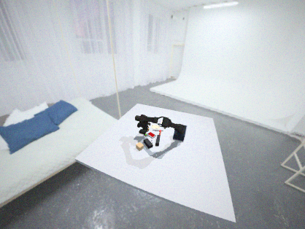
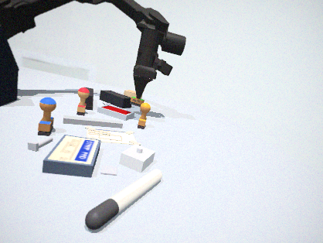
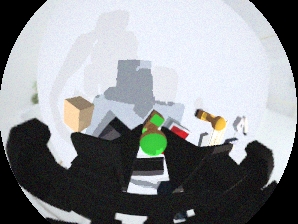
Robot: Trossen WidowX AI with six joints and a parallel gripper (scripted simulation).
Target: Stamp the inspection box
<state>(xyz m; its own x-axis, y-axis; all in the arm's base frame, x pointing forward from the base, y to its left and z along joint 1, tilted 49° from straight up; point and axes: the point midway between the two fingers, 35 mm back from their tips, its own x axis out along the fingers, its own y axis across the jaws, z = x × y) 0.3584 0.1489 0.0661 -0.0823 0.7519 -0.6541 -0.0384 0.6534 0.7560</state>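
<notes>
The red ink pad lies 6 cm to the right of my gripper tip, 5 cm below it and 5 cm behind it. Round my gripper tip: green-topped stamp (right at my gripper tip); orange-topped stamp (12 cm to the right, 3 cm below, 2 cm ahead); black box (9 cm to the left, 8 cm behind, 4 cm below).
</notes>
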